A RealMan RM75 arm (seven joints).
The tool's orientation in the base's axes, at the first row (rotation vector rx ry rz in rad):
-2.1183 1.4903 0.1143
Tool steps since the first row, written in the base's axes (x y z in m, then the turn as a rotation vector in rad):
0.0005 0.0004 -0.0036 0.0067 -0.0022 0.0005
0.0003 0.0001 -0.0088 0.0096 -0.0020 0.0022
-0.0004 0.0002 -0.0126 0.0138 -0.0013 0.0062
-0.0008 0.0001 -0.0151 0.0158 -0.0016 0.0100
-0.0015 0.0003 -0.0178 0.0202 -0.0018 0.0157
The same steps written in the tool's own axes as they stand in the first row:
0.0012 0.0008 0.0034 0.0043 -0.0056 0.0001
0.0033 0.0030 0.0076 0.0046 -0.0089 -0.0006
0.0043 0.0051 0.0107 0.0041 -0.0144 -0.0027
0.0051 0.0064 0.0127 0.0038 -0.0175 -0.0056
0.0057 0.0080 0.0149 0.0035 -0.0236 -0.0095

